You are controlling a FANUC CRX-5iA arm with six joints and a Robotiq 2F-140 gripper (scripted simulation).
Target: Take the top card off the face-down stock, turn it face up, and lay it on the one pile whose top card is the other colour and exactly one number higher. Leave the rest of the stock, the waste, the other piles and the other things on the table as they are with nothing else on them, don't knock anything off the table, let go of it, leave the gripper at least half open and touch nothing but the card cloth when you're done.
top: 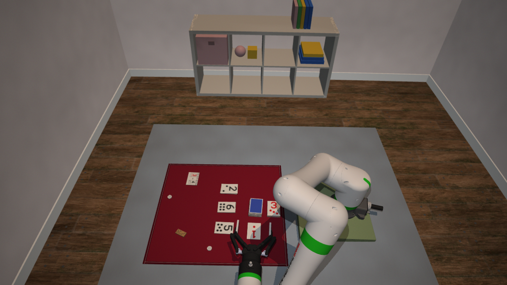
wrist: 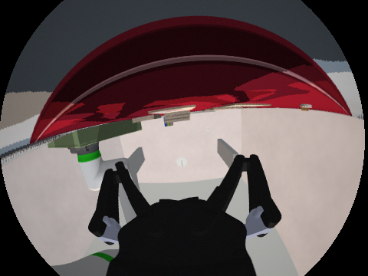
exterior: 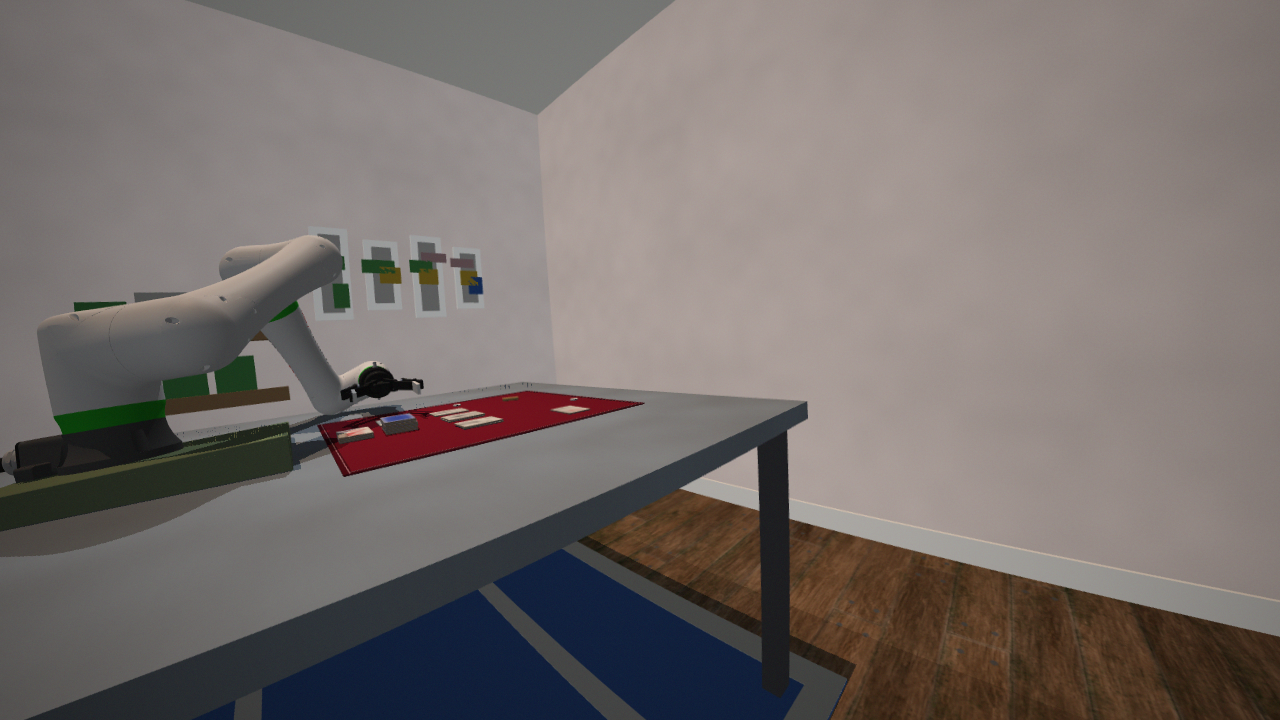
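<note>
Now: the black 5 card 140 mm ahead of my hand and 70 mm below it. From my hand the other things lie so: red 3 card (150 mm to the right, 70 mm behind, 60 mm below); then red card cloth (190 mm ahead, 100 mm to the right, 90 mm below); then black 6 card (160 mm ahead, 110 mm to the right, 70 mm below).
</note>
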